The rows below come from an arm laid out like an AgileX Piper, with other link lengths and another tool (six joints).
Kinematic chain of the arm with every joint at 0, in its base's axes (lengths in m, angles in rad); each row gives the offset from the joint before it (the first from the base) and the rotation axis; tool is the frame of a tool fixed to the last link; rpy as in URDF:
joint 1: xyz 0 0 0.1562 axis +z
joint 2: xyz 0 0 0 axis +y
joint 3: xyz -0.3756 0 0.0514 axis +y
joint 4: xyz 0.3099 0 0.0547 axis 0.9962 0 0.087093
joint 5: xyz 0 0 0 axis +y
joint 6: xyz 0.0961 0 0.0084 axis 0.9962 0 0.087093
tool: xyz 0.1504 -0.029 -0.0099 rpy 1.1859 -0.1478 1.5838
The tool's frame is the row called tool.
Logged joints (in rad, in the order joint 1, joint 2, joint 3, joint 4, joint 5, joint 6), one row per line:
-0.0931 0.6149 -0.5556 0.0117 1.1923 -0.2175
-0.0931 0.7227 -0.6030 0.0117 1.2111 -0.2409
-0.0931 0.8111 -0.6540 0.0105 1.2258 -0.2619
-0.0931 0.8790 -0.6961 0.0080 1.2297 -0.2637
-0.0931 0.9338 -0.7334 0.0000 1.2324 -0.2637
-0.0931 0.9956 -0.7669 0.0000 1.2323 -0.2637
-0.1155 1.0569 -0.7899 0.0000 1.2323 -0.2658
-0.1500 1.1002 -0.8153 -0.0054 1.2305 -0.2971
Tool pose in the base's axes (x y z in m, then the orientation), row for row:
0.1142 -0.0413 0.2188 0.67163 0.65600 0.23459 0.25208
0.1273 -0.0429 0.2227 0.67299 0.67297 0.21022 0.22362
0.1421 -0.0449 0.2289 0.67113 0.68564 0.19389 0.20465
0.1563 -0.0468 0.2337 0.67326 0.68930 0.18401 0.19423
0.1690 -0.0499 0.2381 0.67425 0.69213 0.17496 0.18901
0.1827 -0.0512 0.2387 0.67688 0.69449 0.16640 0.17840
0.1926 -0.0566 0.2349 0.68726 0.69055 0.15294 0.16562
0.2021 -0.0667 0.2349 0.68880 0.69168 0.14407 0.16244
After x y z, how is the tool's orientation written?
As a quaternion, x y z w.
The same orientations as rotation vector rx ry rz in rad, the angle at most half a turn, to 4 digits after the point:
1.8267 1.7842 0.6380
1.8577 1.8577 0.5803
1.8714 1.9118 0.5406
1.8879 1.9328 0.5160
1.8960 1.9463 0.4920
1.9144 1.9642 0.4706
1.9574 1.9668 0.4356
1.9652 1.9735 0.4111

